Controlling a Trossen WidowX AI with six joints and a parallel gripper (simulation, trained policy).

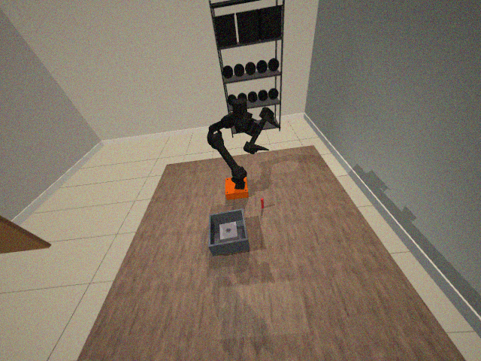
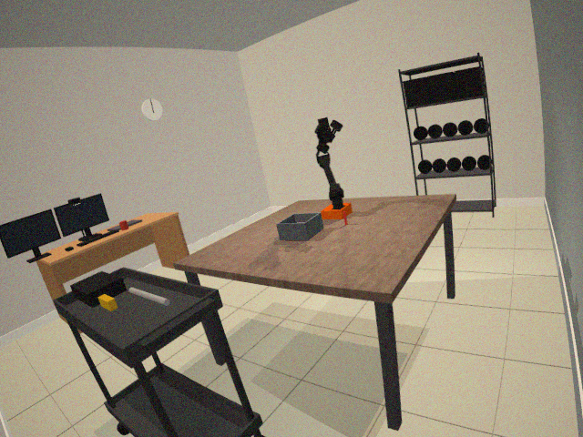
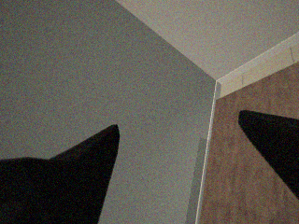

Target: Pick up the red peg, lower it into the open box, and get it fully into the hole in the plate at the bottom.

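My gripper tip is now 47 cm above the red peg, 7 cm to the left of it and 7 cm past it. Also, from my gripper tip: grey box (48 cm below, 23 cm to the right, 14 cm ahead).
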